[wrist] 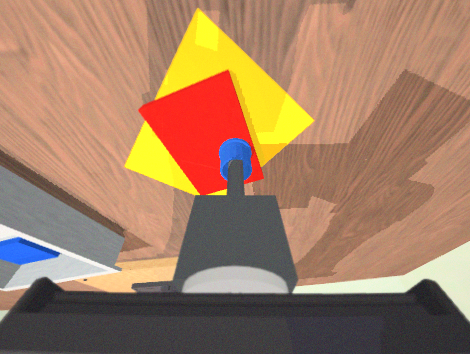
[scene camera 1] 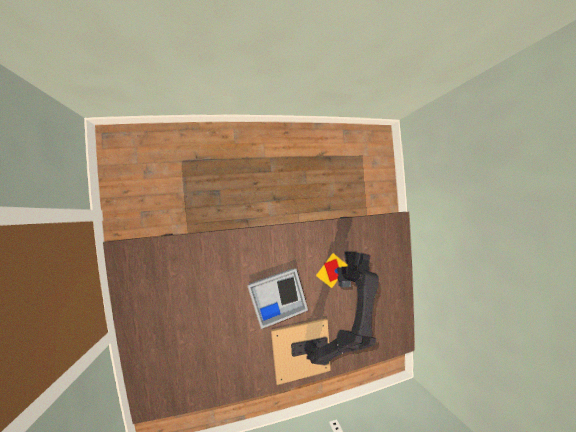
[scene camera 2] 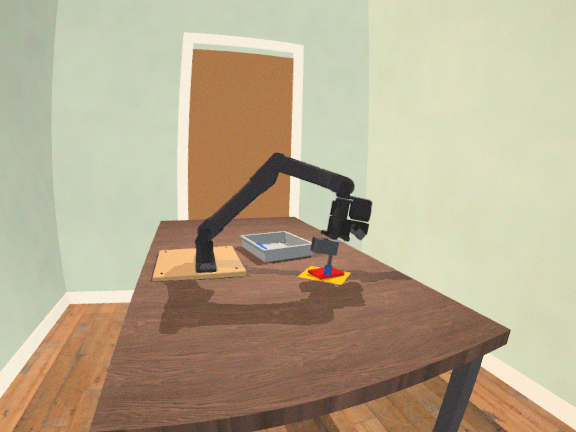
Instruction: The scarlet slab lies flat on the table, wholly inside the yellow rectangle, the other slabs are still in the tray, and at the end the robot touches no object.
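Places are measured from the arm's base along level axes (x ahead, y left, z up), in centimetres.
Pixels of known places: end effector, tool point: [wrist: 235, 148] [scene camera 1: 336, 270] [scene camera 2: 326, 276]; arm's base, origin of the base link: [scene camera 1: 309, 346] [scene camera 2: 205, 262].
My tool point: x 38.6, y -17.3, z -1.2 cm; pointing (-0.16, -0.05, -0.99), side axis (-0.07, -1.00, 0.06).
For each thing: its top centre in the pictures, then the offset to it from my tool point. Level surfaces: height alone.
- scarlet slab, middle of its top: [wrist: 211, 152] [scene camera 2: 326, 270] [scene camera 1: 333, 270] dz +1.2, dx +0.7, dy +2.2 cm
- blue slab, middle of its top: [wrist: 18, 254] [scene camera 2: 255, 246] [scene camera 1: 270, 311] dz +0.9, dx -16.6, dy +37.0 cm
- dark slab, middle of its top: [scene camera 1: 287, 291] dz +0.8, dx -7.3, dy +27.6 cm
- grey tray, middle of its top: [scene camera 2: 275, 239] [scene camera 1: 278, 298] dz +4.6, dx -8.9, dy +33.0 cm
- table, its level: dz -0.4 cm
The scarlet slab [scene camera 1: 331, 270] [scene camera 2: 316, 272] [wrist: 190, 125] hangs level on my blue suction cup [scene camera 1: 338, 271] [scene camera 2: 328, 270] [wrist: 235, 155], which grips it near one end. It is very low over the yellow rectangle [scene camera 1: 321, 274] [scene camera 2: 337, 280] [wrist: 200, 55]; whether it touches the table is hard to tell. In the wrist view, the slab's left corner and near end reach to or slightly past the yellow edges. A blue slab [scene camera 1: 270, 311] [scene camera 2: 261, 245] [wrist: 25, 251] and a dark slab [scene camera 1: 288, 291] lie in the grey tray [scene camera 1: 255, 305] [scene camera 2: 287, 252] [wrist: 60, 225].
The tray stands between the yellow rectangle and the left part of the table in scene camera 1. The arm's light wooden base board [scene camera 1: 285, 372] [scene camera 2: 170, 265] lies near the tray. The arm's shadow falls across the table [scene camera 1: 190, 310] [scene camera 2: 250, 360].
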